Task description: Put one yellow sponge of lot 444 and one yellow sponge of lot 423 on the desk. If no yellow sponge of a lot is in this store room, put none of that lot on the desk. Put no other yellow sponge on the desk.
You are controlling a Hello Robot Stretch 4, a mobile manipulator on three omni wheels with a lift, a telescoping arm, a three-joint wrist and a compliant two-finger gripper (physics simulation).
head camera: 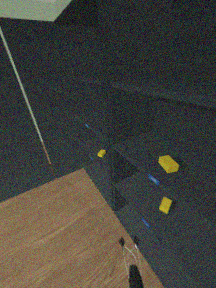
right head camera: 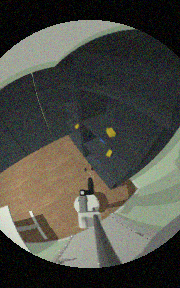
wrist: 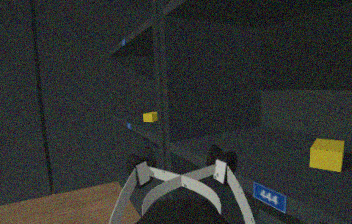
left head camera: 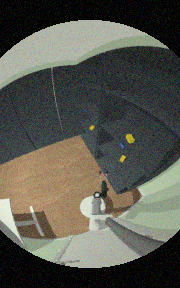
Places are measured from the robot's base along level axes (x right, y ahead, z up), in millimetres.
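Where they show: gripper, between the fingertips: (head camera: 128,236) (right head camera: 88,167) (wrist: 181,158) (left head camera: 102,170).
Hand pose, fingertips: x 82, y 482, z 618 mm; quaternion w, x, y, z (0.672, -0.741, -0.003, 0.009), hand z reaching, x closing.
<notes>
Things, the pixels of their centre, and the offset from my fingertips. "spot": a spot on its surface instead. Level surfaces: height alone.
- blue label, a spot on its surface: (wrist: 269,197) spot: dx +157, dy +135, dz -129 mm
- larger-looking yellow sponge, middle of its body: (head camera: 168,163) (right head camera: 110,131) (left head camera: 129,138) dx +264, dy +218, dz +368 mm
- third yellow sponge, middle of its body: (wrist: 152,116) (head camera: 101,153) (left head camera: 91,127) (right head camera: 76,125) dx -181, dy +1002, dz -89 mm
- wooden floor, height of its surface: dz -646 mm
A yellow sponge (head camera: 165,205) (left head camera: 122,158) (right head camera: 109,153) (wrist: 327,155) lies on a dark shelf; in the wrist view it is behind a blue label (wrist: 269,197) reading 444. A larger-looking yellow sponge (head camera: 168,164) (left head camera: 130,138) (right head camera: 110,132) lies on the shelf above. A third yellow sponge (head camera: 101,153) (left head camera: 92,127) (right head camera: 77,126) (wrist: 150,117) lies further left, near a small label that is unreadable here. My gripper (head camera: 129,241) (left head camera: 103,173) (right head camera: 88,169) (wrist: 181,158) is open and empty, in front of the shelves and apart from the sponges. I cannot identify the desk surely.
Dark shelving (wrist: 161,90) has an upright between its left and right bays. More blue labels (head camera: 154,179) (head camera: 145,223) (wrist: 123,42) are unreadable. The wooden floor (head camera: 55,225) meets the shelving's front. A pale flat thing (left head camera: 6,220) stands at lower left, beside a pale bar.
</notes>
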